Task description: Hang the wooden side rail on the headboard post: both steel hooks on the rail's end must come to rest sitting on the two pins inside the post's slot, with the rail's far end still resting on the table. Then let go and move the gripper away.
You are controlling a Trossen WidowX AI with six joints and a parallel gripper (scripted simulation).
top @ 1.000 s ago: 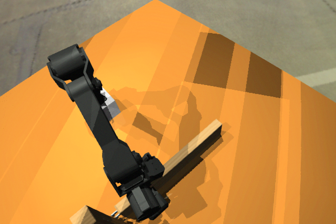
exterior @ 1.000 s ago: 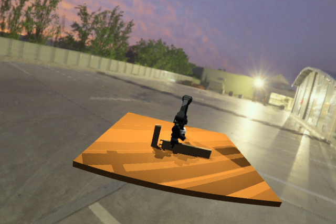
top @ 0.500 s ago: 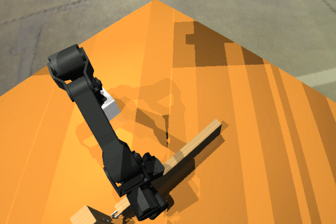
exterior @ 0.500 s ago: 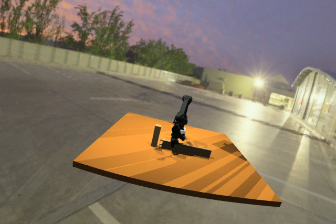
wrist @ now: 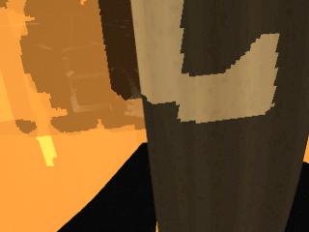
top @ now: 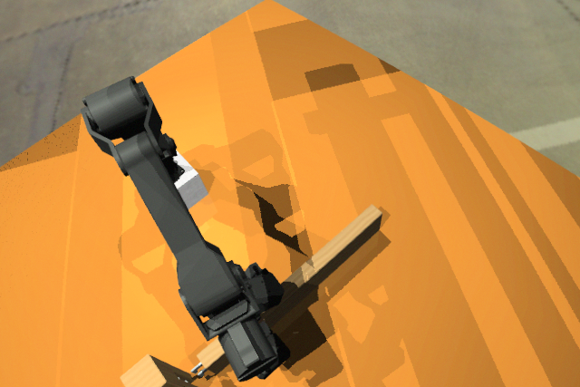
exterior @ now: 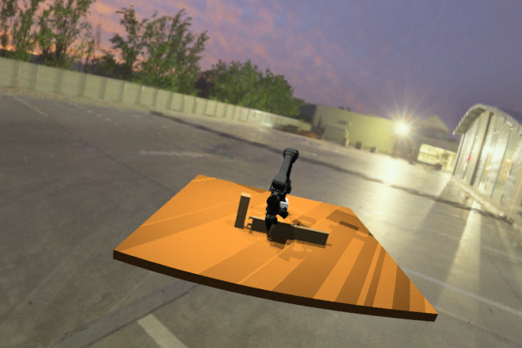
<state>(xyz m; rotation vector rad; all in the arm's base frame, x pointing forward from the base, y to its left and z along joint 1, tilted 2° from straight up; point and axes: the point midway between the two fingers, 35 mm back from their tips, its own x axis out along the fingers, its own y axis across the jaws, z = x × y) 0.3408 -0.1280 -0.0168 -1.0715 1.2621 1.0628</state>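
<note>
The headboard post lies 30 mm behind my gripper tip, 150 mm to the right of it and 60 mm above it.
</note>
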